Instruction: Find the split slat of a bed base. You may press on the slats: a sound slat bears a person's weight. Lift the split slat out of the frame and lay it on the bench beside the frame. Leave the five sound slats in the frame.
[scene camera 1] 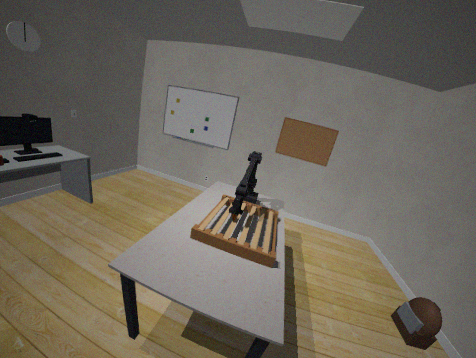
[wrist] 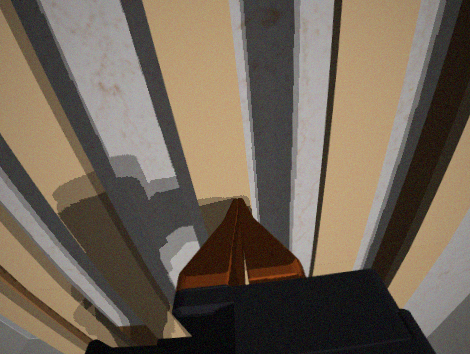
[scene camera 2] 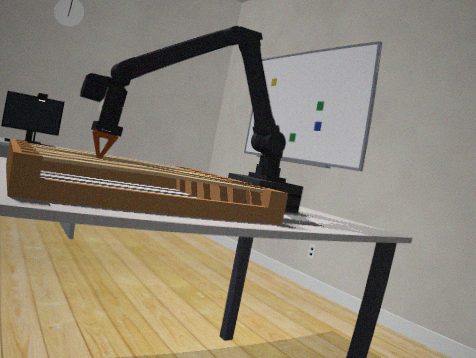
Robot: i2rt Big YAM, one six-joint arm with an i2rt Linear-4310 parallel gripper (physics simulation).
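Observation:
The bed base frame (scene camera 1: 232, 245) (scene camera 2: 150, 202) is brown and lies on the bench (scene camera 1: 200, 280) (scene camera 2: 125, 223). Pale slats run lengthwise across it. In the wrist view one slat (wrist: 200, 100) passes under the fingertips, with another slat (wrist: 50, 110) to its left and another slat (wrist: 372, 125) to its right. No split shows on the visible slat tops. My gripper (scene camera 1: 235, 217) (scene camera 2: 101, 156) (wrist: 238, 204) is shut and empty, pointing down. Its tips are at about the height of the slat tops, near that slat's right edge; whether they touch it I cannot tell.
The arm's black base (scene camera 2: 295, 192) stands at one end of the frame. Beyond the bench, a desk (scene camera 1: 75, 156) with a monitor (scene camera 1: 27, 131) (scene camera 2: 32, 114) stands at the left. A whiteboard (scene camera 1: 200, 117) (scene camera 2: 345, 80) and a cork board (scene camera 1: 306, 141) hang on the wall.

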